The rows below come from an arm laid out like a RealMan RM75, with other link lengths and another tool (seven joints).
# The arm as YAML. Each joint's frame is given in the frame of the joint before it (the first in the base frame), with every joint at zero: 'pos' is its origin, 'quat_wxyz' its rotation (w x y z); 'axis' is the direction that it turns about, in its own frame. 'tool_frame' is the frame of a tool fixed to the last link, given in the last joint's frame.
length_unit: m
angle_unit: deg
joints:
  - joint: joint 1
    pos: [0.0, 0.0, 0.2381]
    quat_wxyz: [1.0, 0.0, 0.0, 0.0]
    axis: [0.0, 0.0, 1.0]
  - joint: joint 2
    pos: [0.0, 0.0, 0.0]
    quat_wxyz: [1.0, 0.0, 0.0, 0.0]
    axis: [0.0, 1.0, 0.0]
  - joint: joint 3
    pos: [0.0, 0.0, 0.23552]
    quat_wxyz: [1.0, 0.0, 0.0, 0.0]
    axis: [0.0, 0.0, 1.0]
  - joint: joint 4
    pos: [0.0, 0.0, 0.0]
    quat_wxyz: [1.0, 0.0, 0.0, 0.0]
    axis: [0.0, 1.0, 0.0]
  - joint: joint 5
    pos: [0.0, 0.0, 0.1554]
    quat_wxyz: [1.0, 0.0, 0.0, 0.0]
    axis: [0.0, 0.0, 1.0]
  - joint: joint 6
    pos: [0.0, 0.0, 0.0]
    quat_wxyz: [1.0, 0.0, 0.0, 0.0]
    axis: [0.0, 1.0, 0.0]
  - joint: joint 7
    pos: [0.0, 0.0, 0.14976]
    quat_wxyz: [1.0, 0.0, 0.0, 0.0]
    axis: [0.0, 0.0, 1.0]
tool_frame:
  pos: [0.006, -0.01, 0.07]
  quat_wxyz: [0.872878, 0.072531, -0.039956, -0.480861]
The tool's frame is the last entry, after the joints.
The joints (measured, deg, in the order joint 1, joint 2, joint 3, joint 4, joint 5, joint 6, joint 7), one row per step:
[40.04 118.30 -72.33 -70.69 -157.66 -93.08 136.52]
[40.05 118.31 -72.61 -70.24 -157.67 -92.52 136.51]
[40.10 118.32 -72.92 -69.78 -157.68 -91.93 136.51]
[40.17 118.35 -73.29 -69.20 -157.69 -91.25 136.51]
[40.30 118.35 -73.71 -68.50 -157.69 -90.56 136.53]
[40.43 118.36 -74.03 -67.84 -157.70 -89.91 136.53]
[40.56 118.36 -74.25 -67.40 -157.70 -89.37 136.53]
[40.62 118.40 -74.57 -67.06 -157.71 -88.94 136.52]
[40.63 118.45 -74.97 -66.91 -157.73 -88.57 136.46]
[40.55 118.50 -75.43 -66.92 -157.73 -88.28 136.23]
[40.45 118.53 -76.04 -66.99 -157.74 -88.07 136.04]
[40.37 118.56 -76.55 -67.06 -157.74 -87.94 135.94]
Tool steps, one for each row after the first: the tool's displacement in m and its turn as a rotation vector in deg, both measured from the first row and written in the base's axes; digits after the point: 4 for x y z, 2 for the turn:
[0.0008 0.0005 -0.0011 0.01 -0.10 0.09]
[0.0013 0.0013 -0.0022 0.02 -0.22 0.24]
[0.0020 0.0019 -0.0037 -0.01 -0.35 0.39]
[0.0028 0.0026 -0.0052 -0.10 -0.53 0.51]
[0.0035 0.0033 -0.0067 -0.15 -0.66 0.61]
[0.0036 0.0043 -0.0075 -0.09 -0.74 0.79]
[0.0038 0.0047 -0.0087 -0.17 -0.86 0.97]
[0.0038 0.0051 -0.0097 -0.28 -1.03 1.31]
[0.0038 0.0052 -0.0106 -0.52 -1.25 1.81]
[0.0038 0.0049 -0.0114 -0.85 -1.57 2.34]
[0.0038 0.0046 -0.0122 -1.13 -1.82 2.73]

